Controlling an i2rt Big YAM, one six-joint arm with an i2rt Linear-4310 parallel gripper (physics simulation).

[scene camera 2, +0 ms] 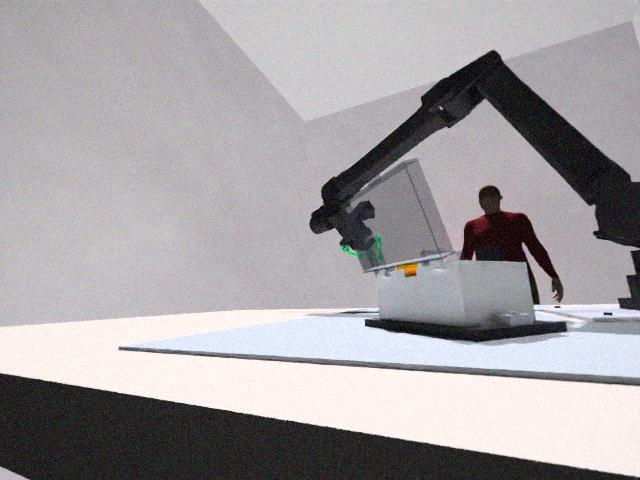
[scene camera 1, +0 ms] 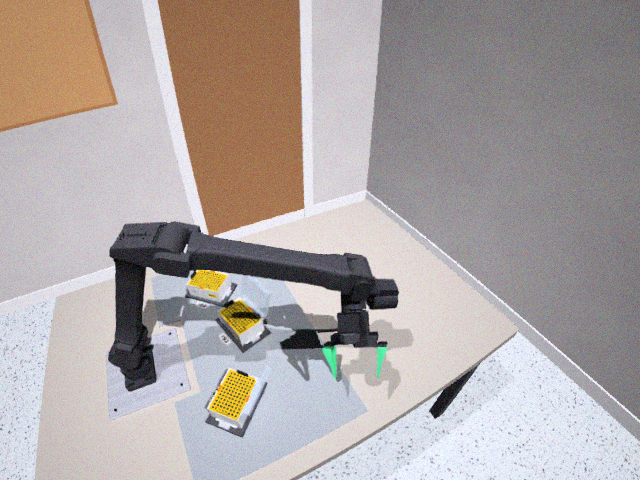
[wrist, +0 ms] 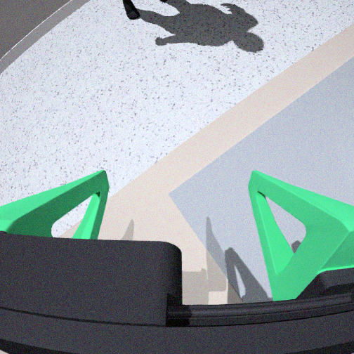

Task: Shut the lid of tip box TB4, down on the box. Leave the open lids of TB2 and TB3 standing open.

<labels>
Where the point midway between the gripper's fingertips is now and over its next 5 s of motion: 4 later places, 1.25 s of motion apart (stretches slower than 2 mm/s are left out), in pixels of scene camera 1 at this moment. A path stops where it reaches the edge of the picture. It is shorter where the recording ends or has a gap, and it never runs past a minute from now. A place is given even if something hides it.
The gripper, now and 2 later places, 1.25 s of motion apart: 356,378; 300,359; 276,337
</labels>
